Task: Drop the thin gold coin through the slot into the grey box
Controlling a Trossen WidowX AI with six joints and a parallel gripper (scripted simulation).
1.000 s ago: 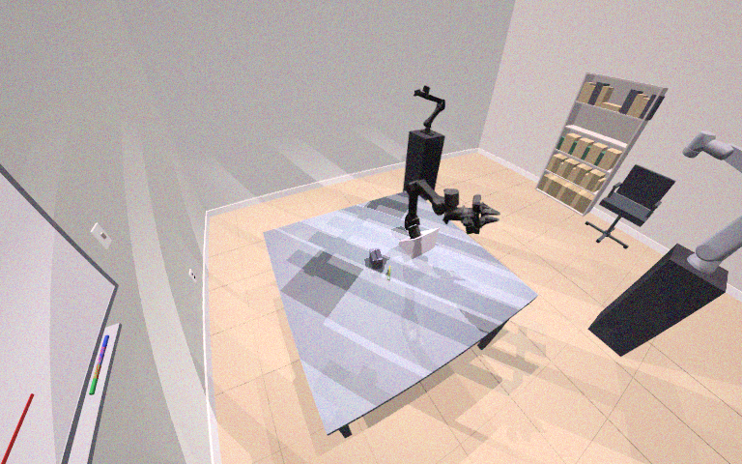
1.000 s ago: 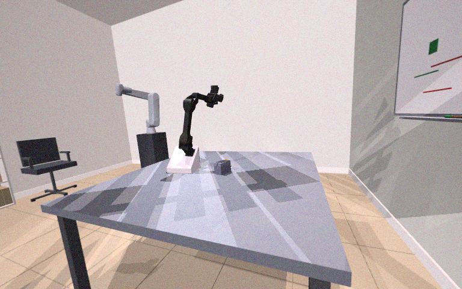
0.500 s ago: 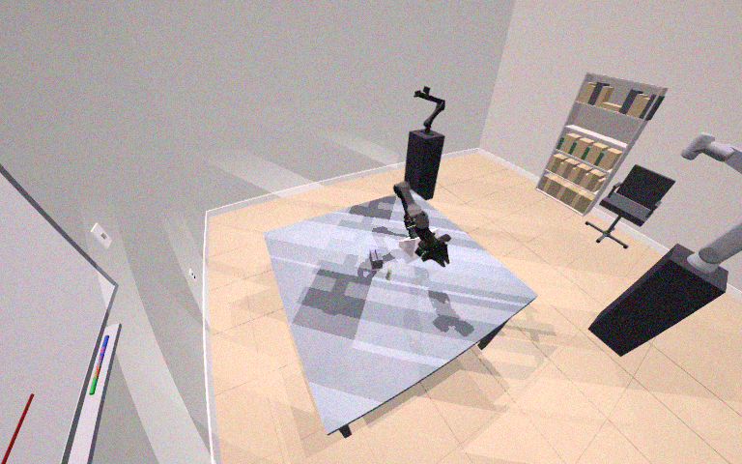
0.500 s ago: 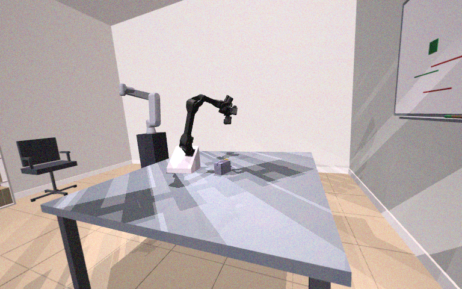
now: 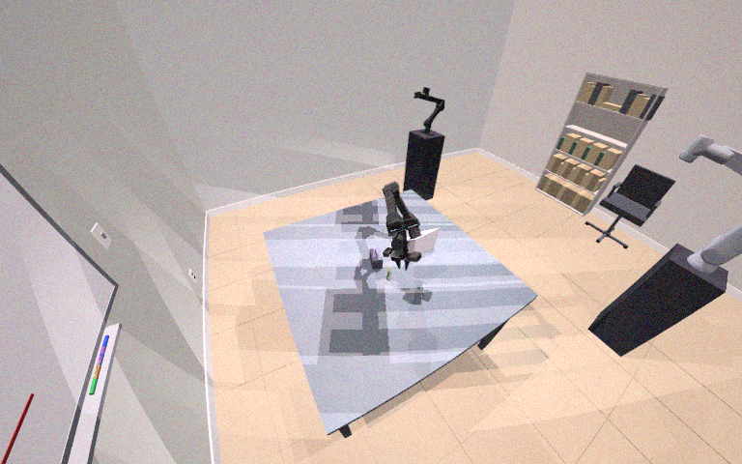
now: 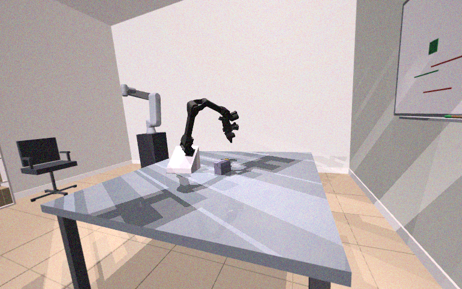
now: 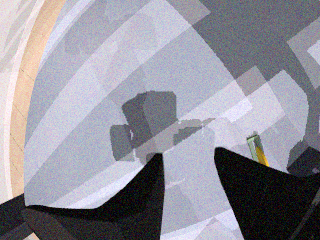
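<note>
My gripper tip is 10 mm past the gold coin, 120 mm to the left of it and 140 mm above it.
</note>
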